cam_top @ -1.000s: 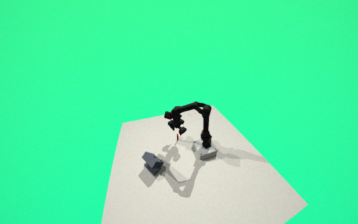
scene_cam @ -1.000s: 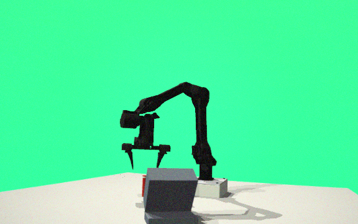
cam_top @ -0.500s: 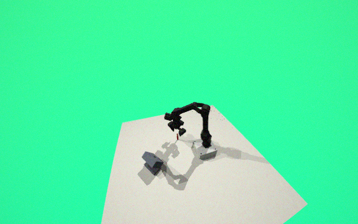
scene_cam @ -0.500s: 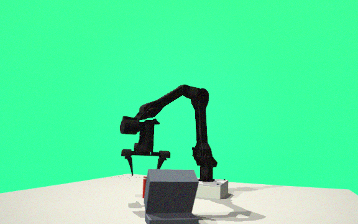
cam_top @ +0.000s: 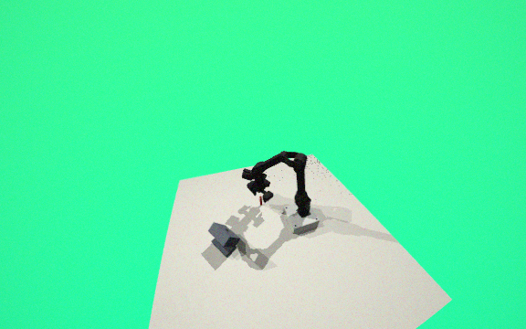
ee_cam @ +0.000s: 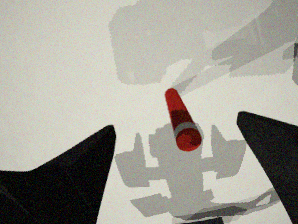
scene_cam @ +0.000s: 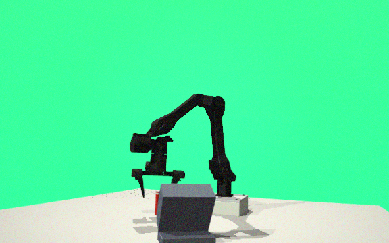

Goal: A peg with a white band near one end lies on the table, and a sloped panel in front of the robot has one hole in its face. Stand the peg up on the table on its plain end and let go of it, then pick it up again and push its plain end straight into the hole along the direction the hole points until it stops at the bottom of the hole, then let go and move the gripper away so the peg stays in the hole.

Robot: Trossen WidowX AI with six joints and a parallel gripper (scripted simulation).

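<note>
Now: gripper tip right at the red peg. Also, from my gripper tip: grey sloped panel 270 mm ahead, 190 mm to the left, 20 mm above.
</note>
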